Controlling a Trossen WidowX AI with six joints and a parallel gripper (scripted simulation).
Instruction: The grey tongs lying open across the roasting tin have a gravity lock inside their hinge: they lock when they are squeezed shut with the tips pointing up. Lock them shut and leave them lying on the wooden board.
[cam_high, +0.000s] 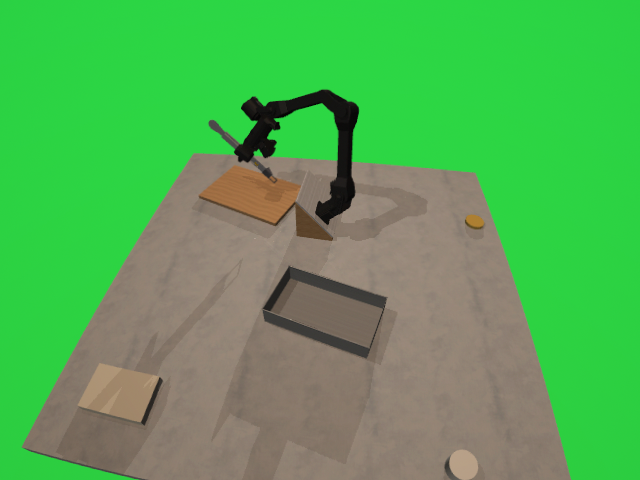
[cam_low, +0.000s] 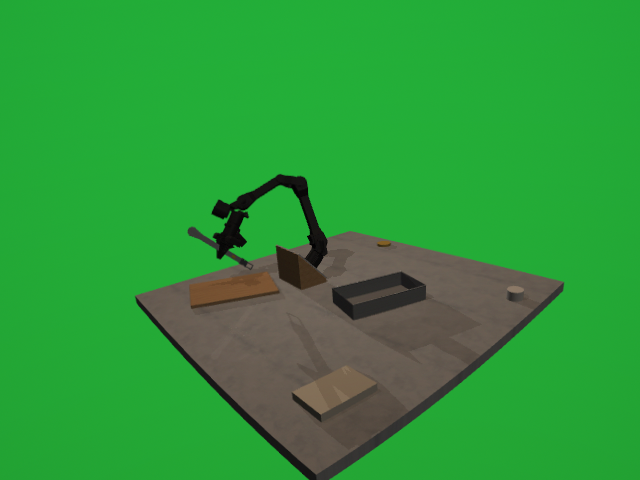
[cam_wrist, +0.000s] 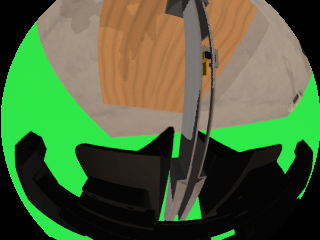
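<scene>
My gripper tip is 140 mm above the wooden board and 40 mm to the right of it. Round my gripper tip: flat block 850 mm ahead, 140 mm below, 70 mm to the right; then orange disc 900 mm to the left, 140 mm below, 20 mm ahead; then grey roasting tin 510 mm ahead, 400 mm to the left, 120 mm below.
</scene>
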